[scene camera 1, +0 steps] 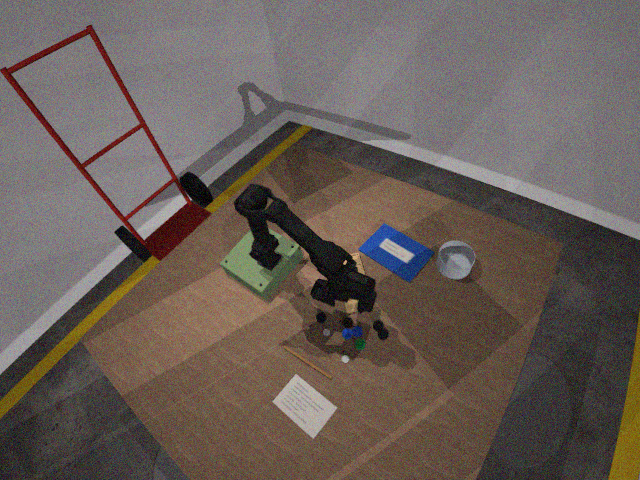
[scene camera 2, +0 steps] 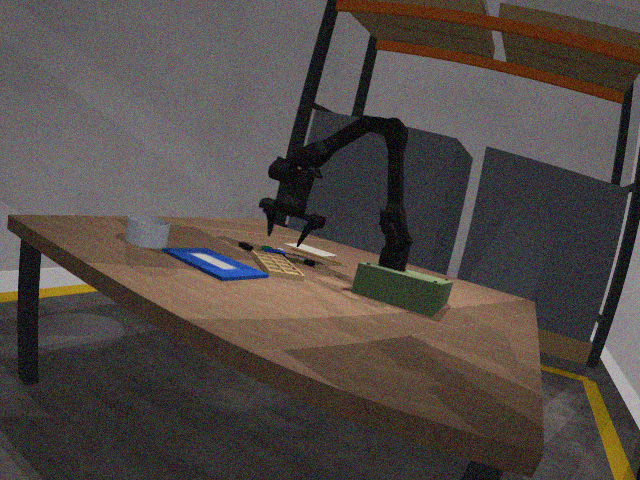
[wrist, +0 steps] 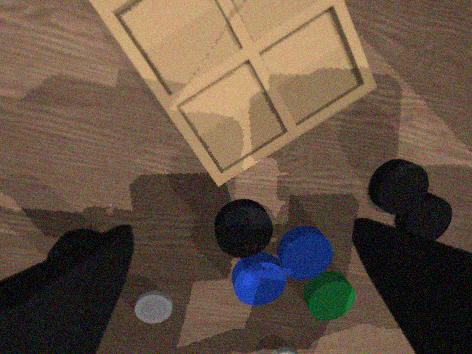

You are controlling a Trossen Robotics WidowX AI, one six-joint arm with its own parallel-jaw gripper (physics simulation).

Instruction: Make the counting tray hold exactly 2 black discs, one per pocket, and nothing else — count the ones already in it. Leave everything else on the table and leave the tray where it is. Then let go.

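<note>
The pale wooden counting tray (scene camera 1: 358, 263) (scene camera 2: 281, 263) (wrist: 254, 54) has pockets; those showing in the wrist view hold no disc, and its far part is cut off there. A black disc (scene camera 1: 347, 322) (wrist: 243, 228) lies on the table off the tray's near corner. Two more black discs, one (scene camera 1: 378, 325) (wrist: 398, 186) touching the other (scene camera 1: 382, 334) (wrist: 426, 216), lie to the right. Another black disc (scene camera 1: 321, 317) (scene camera 2: 309, 262) lies apart, on the robot-base side. My gripper (scene camera 2: 284, 239) (wrist: 245, 232) is open and empty above the table, its fingers either side of the nearest black disc in the wrist view.
Two blue discs (wrist: 259, 279) (wrist: 305, 252), a green disc (scene camera 1: 360, 344) (wrist: 329, 296), a grey disc (scene camera 1: 326, 332) (wrist: 153, 307) and a white disc (scene camera 1: 345, 359) lie nearby. Also there: a thin stick (scene camera 1: 307, 361), paper (scene camera 1: 305, 406), a blue folder (scene camera 1: 372, 246) (scene camera 2: 180, 255) and a round container (scene camera 1: 455, 259) (scene camera 2: 147, 231).
</note>
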